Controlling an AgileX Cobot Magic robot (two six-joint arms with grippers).
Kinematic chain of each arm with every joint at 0, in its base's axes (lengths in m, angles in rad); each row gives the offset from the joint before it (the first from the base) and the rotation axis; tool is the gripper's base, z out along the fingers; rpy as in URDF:
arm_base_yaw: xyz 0 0 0.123 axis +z
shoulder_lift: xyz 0 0 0 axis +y
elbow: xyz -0.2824 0 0.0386 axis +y
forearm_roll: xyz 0.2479 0 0.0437 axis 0.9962 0 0.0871
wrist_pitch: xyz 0 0 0 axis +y
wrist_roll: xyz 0.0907 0 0.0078 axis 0.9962 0 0.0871
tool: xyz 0 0 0 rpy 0 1.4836 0
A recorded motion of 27 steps. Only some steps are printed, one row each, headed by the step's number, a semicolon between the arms.
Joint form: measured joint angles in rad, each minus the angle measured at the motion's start. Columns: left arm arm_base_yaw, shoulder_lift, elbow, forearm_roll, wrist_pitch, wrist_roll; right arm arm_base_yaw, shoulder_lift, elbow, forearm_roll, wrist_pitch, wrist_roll.
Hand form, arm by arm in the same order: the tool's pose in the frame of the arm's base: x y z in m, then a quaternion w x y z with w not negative. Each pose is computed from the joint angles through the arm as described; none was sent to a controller.
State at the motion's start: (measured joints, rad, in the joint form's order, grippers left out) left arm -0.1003 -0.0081 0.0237 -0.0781 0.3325 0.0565; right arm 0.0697 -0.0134 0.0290 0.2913 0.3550 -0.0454
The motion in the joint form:
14: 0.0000 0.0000 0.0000 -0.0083 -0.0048 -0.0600; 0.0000 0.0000 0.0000 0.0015 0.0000 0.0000
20: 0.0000 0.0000 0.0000 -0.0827 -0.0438 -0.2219; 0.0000 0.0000 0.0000 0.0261 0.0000 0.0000
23: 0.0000 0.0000 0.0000 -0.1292 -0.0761 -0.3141; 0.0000 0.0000 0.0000 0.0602 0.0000 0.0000
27: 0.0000 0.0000 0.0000 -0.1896 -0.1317 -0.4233; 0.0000 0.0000 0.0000 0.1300 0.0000 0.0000
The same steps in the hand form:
14: 0.0533 -0.0079 0.1761 0.60776 0.01442 0.79111 -0.06761; 0.0522 0.0128 0.1734 0.59220 0.03333 0.79456 0.12985
20: 0.0540 -0.0096 0.1797 0.61006 -0.07096 0.77513 -0.14816; 0.0521 0.0136 0.1736 0.59096 0.03999 0.79344 0.14006
23: 0.0545 -0.0103 0.1828 0.61030 -0.12017 0.75811 -0.19588; 0.0520 0.0146 0.1740 0.58908 0.04920 0.79170 0.15417
27: 0.0553 -0.0104 0.1879 0.61172 -0.17888 0.72724 -0.25479; 0.0518 0.0166 0.1748 0.58471 0.06802 0.78742 0.18292

